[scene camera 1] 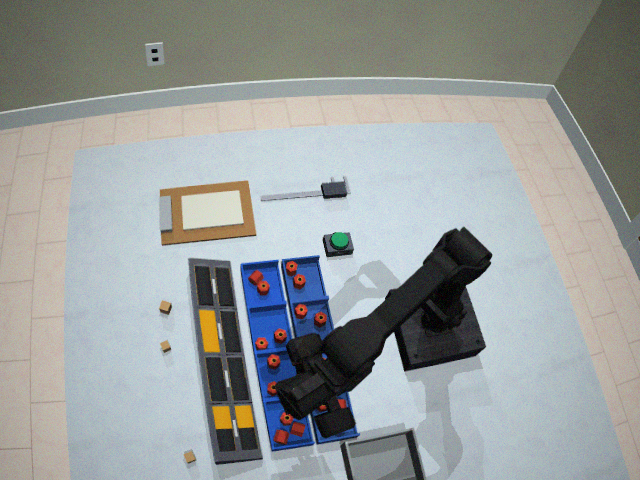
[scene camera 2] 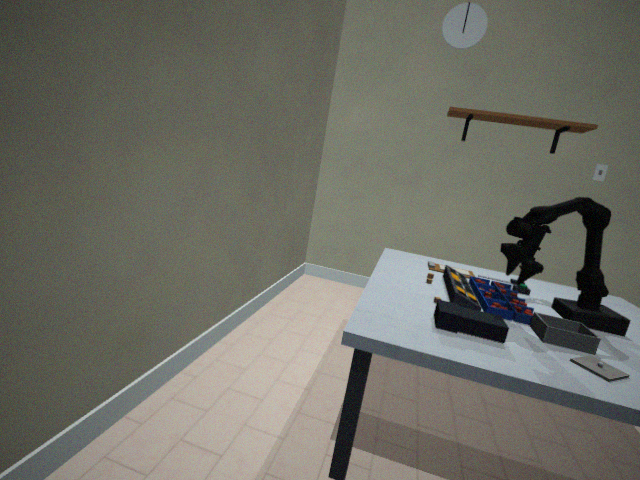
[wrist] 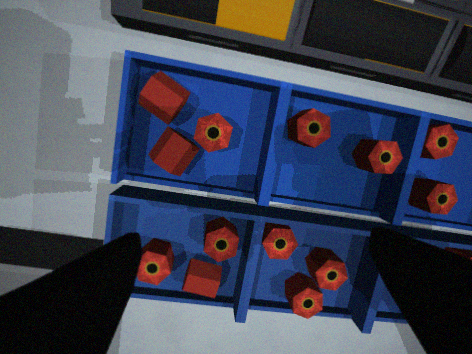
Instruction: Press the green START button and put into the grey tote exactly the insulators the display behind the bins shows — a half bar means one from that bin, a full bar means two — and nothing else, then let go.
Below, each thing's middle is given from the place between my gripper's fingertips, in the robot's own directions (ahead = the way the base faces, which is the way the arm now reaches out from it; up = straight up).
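The brown clipboard with cream pad (scene camera 1: 217,211) is 51 cm to the right of my hand, 17 cm ahead of it and 12 cm below it. There's a grey caliper (scene camera 1: 333,189) too, 56 cm to the right of my hand, 9 cm behind it and 12 cm below. The black label printer (scene camera 2: 448,316) is 28 cm to the left of my hand, 16 cm ahead and 10 cm below it, and the grey tote (scene camera 1: 401,447) sits 15 cm behind my hand, 15 cm to the left of it and 10 cm below.
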